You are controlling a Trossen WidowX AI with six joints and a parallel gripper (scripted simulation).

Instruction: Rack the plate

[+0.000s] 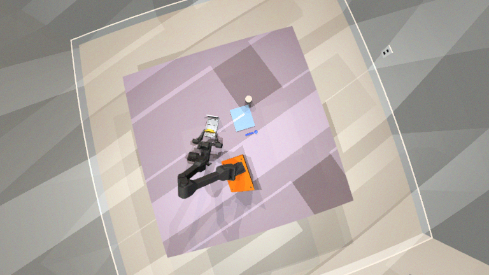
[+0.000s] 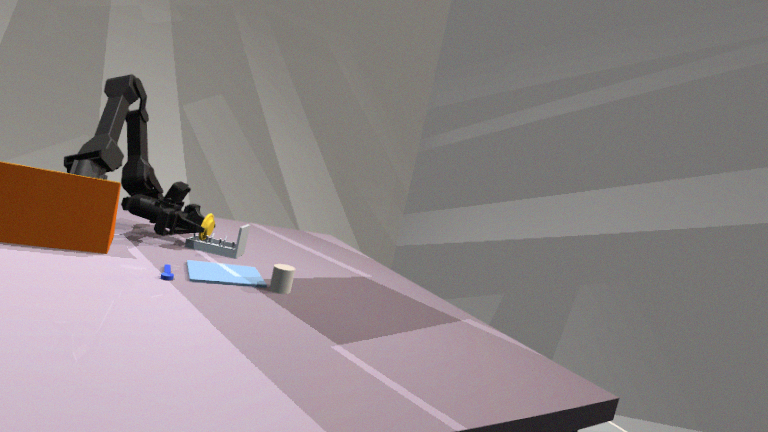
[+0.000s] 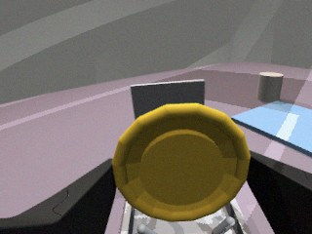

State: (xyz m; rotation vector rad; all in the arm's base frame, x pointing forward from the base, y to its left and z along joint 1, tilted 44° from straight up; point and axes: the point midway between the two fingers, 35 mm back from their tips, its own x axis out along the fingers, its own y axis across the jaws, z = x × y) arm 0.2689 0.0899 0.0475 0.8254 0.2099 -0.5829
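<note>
My gripper tip is now 10 mm past the yellow plate. From my gripper tip the other things lie so: blue peg 240 mm to the right, 130 mm behind, 50 mm below; then light blue flat sheet 220 mm to the right, 50 mm below, 10 mm behind; then grey dish rack 30 mm below, 20 mm ahead, 10 mm to the right.
</note>
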